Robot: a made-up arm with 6 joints. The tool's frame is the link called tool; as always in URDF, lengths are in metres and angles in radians. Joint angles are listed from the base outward.
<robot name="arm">
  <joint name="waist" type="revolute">
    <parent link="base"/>
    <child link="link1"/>
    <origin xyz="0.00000 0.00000 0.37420" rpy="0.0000 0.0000 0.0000"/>
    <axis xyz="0 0 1"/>
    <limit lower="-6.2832" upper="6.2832"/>
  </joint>
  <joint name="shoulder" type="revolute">
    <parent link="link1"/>
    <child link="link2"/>
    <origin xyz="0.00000 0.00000 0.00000" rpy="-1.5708 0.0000 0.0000"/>
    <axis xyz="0 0 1"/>
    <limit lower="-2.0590" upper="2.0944"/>
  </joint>
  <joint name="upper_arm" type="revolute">
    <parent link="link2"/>
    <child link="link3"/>
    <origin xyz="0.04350 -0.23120 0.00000" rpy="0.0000 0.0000 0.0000"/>
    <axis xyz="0 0 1"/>
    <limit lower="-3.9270" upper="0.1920"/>
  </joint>
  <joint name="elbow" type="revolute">
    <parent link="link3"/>
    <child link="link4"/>
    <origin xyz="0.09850 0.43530 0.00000" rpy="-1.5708 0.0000 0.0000"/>
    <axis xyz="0 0 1"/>
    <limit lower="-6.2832" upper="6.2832"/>
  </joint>
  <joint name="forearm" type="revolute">
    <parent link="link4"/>
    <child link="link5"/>
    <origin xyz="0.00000 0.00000 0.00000" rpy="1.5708 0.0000 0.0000"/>
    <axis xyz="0 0 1"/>
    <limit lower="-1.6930" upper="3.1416"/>
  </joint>
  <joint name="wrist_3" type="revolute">
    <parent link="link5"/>
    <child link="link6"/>
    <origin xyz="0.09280 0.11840 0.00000" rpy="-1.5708 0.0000 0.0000"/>
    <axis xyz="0 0 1"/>
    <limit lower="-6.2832" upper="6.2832"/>
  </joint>
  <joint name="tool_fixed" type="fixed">
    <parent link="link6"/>
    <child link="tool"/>
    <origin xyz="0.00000 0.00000 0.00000" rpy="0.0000 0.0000 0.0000"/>
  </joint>
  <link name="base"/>
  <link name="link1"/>
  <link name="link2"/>
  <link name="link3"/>
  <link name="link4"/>
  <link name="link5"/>
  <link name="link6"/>
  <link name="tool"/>
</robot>
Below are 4 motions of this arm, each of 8 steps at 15 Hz.
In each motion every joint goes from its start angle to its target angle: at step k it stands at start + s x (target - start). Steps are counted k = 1, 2, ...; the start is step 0. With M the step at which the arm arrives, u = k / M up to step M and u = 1 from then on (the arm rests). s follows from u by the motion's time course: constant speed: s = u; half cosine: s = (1 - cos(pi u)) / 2; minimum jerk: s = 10 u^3 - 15 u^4 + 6 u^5.
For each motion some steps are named. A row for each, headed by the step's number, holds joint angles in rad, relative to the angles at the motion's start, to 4 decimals.
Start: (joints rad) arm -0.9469 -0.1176 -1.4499 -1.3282 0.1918 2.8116
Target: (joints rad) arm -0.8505 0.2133 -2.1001 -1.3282 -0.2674 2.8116
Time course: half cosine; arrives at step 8
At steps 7, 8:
7: 0.0927 0.3183 -0.6255 0.0000 -0.4417 0.0000
8: 0.0964 0.3309 -0.6502 0.0000 -0.4592 0.0000

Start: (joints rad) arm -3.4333 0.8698 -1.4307 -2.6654 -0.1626 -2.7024
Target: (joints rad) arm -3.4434 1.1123 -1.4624 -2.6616 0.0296 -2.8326
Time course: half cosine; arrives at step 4
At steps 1, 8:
1: -0.0015 0.0355 -0.0046 0.0006 0.0281 -0.0191
8: -0.0101 0.2425 -0.0317 0.0038 0.1922 -0.1302

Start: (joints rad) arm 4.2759 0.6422 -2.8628 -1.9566 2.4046 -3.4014
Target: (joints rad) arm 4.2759 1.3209 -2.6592 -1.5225 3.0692 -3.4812
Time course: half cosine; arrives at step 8
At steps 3, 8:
3: 0.0000 0.2095 0.0628 0.1340 0.2051 -0.0246
8: 0.0000 0.6787 0.2036 0.4341 0.6646 -0.0798

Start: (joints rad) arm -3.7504 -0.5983 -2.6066 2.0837 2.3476 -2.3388
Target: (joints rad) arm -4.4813 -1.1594 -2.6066 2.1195 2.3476 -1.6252
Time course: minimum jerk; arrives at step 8
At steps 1, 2, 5, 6, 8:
1: -0.0117 -0.0090 0.0000 0.0006 0.0000 0.0115
2: -0.0757 -0.0581 0.0000 0.0037 0.0000 0.0739
5: -0.5298 -0.4067 0.0000 0.0259 0.0000 0.5172
6: -0.6552 -0.5030 0.0000 0.0321 0.0000 0.6397
8: -0.7309 -0.5611 0.0000 0.0358 0.0000 0.7136

